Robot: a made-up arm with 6 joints. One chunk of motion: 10 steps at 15 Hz.
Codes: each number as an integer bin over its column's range. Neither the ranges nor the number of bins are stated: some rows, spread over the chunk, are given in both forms.
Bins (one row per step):
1: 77 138 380 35 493 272
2: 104 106 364 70 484 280
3: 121 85 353 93 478 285
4: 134 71 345 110 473 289
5: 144 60 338 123 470 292
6: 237 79 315 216 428 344
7: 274 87 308 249 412 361
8: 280 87 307 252 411 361
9: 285 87 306 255 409 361
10: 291 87 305 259 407 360
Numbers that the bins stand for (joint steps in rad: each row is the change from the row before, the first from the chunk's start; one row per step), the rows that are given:
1: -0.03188 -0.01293 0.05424 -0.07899 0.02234 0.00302
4: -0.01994 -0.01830 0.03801 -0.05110 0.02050 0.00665
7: 0.00937 -0.01702 0.02085 0.00058 0.01489 0.02200
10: 0.01293 -0.01702 0.01946 0.00430 0.01443 0.02179
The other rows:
2: -0.02622 -0.01550 0.04682 -0.06597 0.02152 0.00473
3: -0.02266 -0.01718 0.04172 -0.05742 0.02096 0.00579
5: -0.01785 -0.01919 0.03476 -0.04627 0.02023 0.00729
6: 0.00163 -0.01766 0.02410 -0.01169 0.01637 0.01838
8: 0.01063 -0.01702 0.02039 0.00170 0.01480 0.02200
9: 0.01168 -0.01702 0.01992 0.00281 0.01462 0.02200

